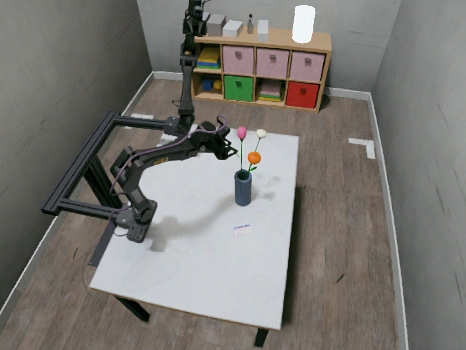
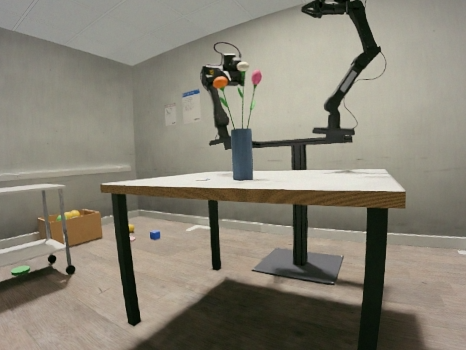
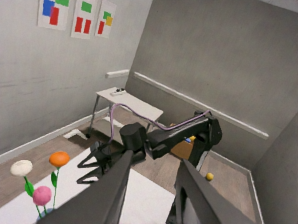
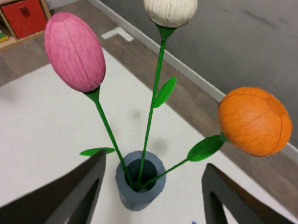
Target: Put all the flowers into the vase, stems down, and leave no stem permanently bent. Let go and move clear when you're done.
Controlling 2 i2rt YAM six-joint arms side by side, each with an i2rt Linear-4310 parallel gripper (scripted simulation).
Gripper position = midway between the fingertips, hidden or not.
In view: the left gripper (image 3: 155,162), the right gripper (image 4: 155,164), an orange flower (image 4: 251,119), a blue vase (image 2: 241,139) and a pink flower (image 4: 74,51).
The blue vase also shows in image 4 (image 4: 133,200). The right gripper is seen too in image 3 (image 3: 76,174).
